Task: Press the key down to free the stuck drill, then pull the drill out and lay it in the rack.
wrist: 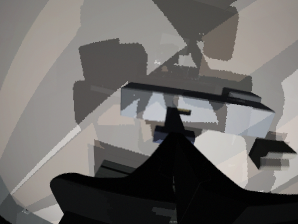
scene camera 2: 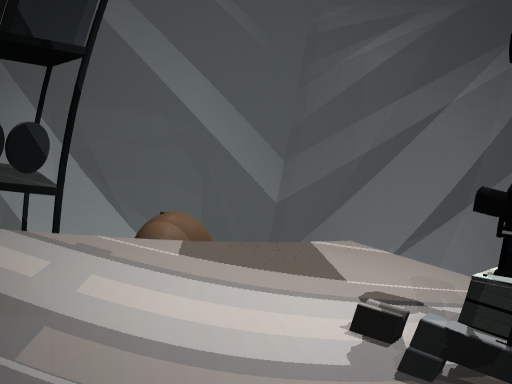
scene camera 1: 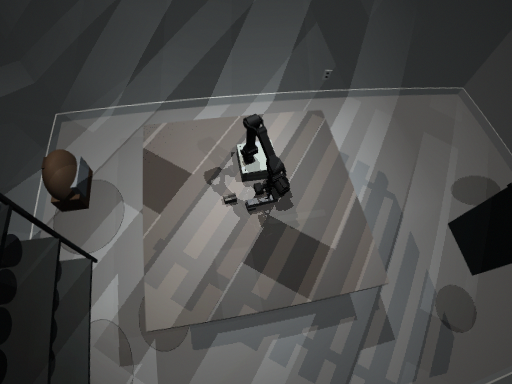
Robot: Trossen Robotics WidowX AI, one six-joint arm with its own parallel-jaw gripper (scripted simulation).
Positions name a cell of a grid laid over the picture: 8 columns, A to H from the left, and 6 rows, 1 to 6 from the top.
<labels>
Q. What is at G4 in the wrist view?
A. A long dark fixture.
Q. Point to a dark block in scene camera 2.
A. F5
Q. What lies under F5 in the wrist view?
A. My gripper.
</labels>
